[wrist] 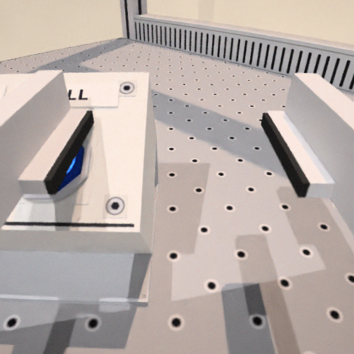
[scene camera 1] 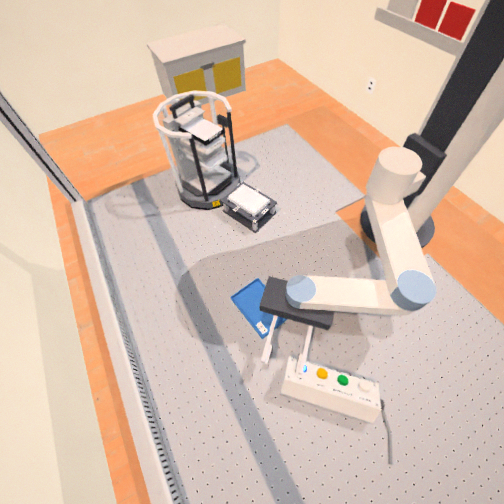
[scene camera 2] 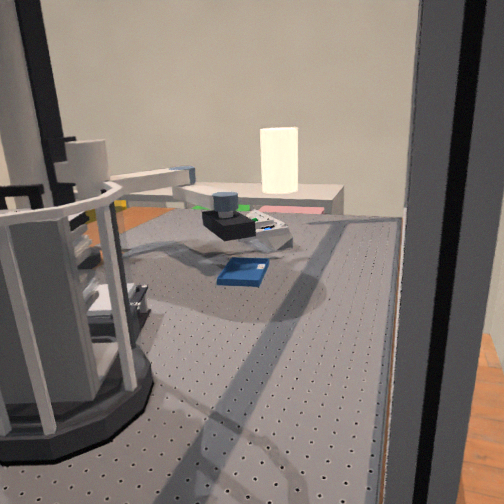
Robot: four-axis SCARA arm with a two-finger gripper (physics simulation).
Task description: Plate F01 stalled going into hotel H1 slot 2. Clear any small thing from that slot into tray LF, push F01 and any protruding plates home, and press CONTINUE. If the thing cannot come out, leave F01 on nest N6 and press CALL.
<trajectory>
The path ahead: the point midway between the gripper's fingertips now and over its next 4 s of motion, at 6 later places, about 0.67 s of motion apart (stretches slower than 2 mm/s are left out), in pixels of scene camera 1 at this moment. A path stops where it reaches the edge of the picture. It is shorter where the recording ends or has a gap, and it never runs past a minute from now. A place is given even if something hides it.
My gripper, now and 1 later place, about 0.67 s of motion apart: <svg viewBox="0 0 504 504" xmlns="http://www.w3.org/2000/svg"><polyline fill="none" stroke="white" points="281,367 284,356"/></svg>
</trajectory>
